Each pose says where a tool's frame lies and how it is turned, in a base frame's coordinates. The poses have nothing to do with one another.
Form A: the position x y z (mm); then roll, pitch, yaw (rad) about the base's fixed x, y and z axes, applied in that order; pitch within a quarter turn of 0, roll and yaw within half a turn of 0.
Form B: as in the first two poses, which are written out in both.
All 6 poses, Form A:
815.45, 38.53, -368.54, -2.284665, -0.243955, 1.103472
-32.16, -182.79, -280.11, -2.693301, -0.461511, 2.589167
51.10, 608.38, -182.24, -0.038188, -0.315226, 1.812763
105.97, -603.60, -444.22, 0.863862, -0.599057, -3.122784
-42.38, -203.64, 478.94, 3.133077, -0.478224, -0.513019
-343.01, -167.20, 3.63, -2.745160, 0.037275, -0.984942
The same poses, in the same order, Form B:
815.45, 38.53, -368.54, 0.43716, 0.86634, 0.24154, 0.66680, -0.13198, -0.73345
-32.16, -182.79, -280.11, -0.76220, 0.46985, 0.44530, 0.30861, 0.86842, -0.38808
51.10, 608.38, -182.24, -0.22781, 0.92303, 0.31003, -0.97300, -0.22795, -0.03630
105.97, -603.60, -444.22, -0.82572, -0.01553, 0.56386, 0.44088, -0.64133, 0.62795
-42.38, -203.64, 478.94, 0.77352, -0.43575, 0.46020, -0.49421, -0.86931, 0.00756
-343.01, -167.20, 3.63, 0.55253, -0.83266, -0.03727, -0.77657, -0.49804, -0.38586

